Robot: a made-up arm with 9 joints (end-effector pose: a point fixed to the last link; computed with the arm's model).
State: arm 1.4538 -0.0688 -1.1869 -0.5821 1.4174 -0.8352 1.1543 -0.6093 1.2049
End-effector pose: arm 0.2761 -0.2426 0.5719 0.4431 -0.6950 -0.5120 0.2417
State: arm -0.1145 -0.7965 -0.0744 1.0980 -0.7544 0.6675 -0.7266 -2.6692 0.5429
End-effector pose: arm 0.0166 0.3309 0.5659 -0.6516 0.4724 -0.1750 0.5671
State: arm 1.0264 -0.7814 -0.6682 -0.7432 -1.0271 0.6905 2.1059 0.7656 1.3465
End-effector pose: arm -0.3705 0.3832 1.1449 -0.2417 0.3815 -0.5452 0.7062
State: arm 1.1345 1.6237 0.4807 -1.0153 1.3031 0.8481 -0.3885 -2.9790 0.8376
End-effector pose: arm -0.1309 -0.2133 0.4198 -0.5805 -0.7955 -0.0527 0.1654
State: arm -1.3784 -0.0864 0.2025 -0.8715 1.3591 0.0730 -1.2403 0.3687 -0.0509
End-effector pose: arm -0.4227 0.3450 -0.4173 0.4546 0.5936 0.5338 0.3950
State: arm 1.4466 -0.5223 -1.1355 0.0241 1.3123 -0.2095 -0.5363 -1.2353 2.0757
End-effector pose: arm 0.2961 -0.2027 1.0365 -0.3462 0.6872 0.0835 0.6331
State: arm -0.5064 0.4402 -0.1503 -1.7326 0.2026 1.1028 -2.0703 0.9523 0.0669
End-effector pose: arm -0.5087 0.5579 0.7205 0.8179 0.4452 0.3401 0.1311
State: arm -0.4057 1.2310 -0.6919 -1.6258 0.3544 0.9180 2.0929 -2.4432 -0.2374
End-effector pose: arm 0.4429 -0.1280 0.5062 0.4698 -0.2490 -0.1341 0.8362
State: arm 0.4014 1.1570 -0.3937 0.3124 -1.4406 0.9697 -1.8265 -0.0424 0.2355
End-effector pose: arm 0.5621 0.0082 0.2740 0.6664 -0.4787 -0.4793 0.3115
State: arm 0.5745 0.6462 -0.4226 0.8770 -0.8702 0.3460 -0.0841 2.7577 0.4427
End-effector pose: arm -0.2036 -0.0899 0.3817 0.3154 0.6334 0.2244 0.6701
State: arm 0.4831 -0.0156 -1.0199 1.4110 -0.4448 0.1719 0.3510 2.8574 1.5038
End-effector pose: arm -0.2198 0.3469 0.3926 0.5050 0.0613 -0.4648 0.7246
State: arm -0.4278 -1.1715 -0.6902 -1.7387 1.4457 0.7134 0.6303 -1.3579 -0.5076
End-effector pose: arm -0.1514 0.2679 -0.1296 -0.1666 0.2805 -0.3056 0.8945
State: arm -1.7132 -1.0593 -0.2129 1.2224 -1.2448 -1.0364 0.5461 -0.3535 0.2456
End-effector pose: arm -0.0477 -0.4840 -0.2951 -0.1017 0.5168 -0.1860 0.8295
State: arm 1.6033 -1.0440 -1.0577 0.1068 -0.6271 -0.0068 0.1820 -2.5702 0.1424
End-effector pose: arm -0.2616 -0.2928 0.9079 0.0286 0.9520 0.2635 0.1531
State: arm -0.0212 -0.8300 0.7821 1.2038 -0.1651 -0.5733 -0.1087 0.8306 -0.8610
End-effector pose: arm -0.0654 0.3633 0.5537 -0.3272 -0.7654 -0.3224 0.4508
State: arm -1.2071 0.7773 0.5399 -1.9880 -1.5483 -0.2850 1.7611 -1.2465 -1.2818
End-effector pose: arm 0.0082 0.1097 0.5646 -0.0604 -0.8435 -0.1058 0.5231
